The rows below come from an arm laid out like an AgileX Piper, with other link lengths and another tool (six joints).
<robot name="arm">
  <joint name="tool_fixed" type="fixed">
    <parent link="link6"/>
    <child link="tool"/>
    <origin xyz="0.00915 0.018 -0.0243" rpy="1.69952 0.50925 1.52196"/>
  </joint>
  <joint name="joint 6" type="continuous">
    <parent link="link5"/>
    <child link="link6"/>
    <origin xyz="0.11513 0 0.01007" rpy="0 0 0"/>
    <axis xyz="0.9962 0 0.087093"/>
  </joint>
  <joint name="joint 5" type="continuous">
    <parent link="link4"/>
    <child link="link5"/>
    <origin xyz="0 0 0" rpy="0 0 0"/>
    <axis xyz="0 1 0"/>
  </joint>
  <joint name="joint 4" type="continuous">
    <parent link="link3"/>
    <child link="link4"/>
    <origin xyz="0.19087 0 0.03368" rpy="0 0 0"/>
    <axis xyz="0.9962 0 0.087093"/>
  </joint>
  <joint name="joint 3" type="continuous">
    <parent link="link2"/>
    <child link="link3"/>
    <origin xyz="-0.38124 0 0.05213" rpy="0 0 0"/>
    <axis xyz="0 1 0"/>
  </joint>
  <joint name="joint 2" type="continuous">
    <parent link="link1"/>
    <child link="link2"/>
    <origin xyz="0 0 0" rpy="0 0 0"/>
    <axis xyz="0 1 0"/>
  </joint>
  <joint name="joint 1" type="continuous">
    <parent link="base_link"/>
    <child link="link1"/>
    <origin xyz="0 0 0.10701" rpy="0 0 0"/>
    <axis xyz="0 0 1"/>
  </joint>
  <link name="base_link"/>
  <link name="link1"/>
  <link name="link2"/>
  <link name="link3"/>
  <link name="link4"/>
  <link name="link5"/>
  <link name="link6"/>
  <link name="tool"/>
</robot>
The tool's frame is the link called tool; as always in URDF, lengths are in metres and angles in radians. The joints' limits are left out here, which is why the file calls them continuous.
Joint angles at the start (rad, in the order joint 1, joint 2, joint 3, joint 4, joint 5, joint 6):
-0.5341 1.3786 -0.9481 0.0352 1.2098 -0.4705
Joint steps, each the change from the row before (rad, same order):
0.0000 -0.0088 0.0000 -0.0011 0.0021 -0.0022
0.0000 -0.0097 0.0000 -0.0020 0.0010 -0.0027
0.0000 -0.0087 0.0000 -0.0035 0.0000 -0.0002
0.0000 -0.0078 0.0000 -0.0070 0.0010 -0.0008
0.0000 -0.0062 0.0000 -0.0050 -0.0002 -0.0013
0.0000 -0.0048 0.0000 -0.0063 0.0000 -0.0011
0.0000 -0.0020 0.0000 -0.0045 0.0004 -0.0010
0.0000 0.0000 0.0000 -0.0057 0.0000 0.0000
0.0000 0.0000 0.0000 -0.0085 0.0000 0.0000
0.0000 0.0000 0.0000 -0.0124 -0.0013 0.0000
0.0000 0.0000 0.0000 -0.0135 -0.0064 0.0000
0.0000 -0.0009 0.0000 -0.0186 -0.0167 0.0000
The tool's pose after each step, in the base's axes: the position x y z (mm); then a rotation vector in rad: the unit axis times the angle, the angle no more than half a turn. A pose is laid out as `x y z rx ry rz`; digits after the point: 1 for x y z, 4 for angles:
121.2 -61.3 320.5 -1.6272 -2.5593 0.2437
119.1 -60.5 321.8 -1.6287 -2.5689 0.2472
117.3 -59.9 323.0 -1.6326 -2.5764 0.2526
115.2 -59.7 324.0 -1.6333 -2.5835 0.2633
113.7 -59.6 324.7 -1.6339 -2.5904 0.2711
112.4 -59.8 325.3 -1.6332 -2.5960 0.2808
111.7 -60.1 325.5 -1.6313 -2.5987 0.2877
111.3 -60.7 325.5 -1.6291 -2.5995 0.2962
110.7 -61.6 325.5 -1.6258 -2.6006 0.3088
110.1 -63.0 325.4 -1.6217 -2.6032 0.3273
109.9 -64.9 325.3 -1.6204 -2.6098 0.3477
110.3 -67.8 325.0 -1.6237 -2.6257 0.3765

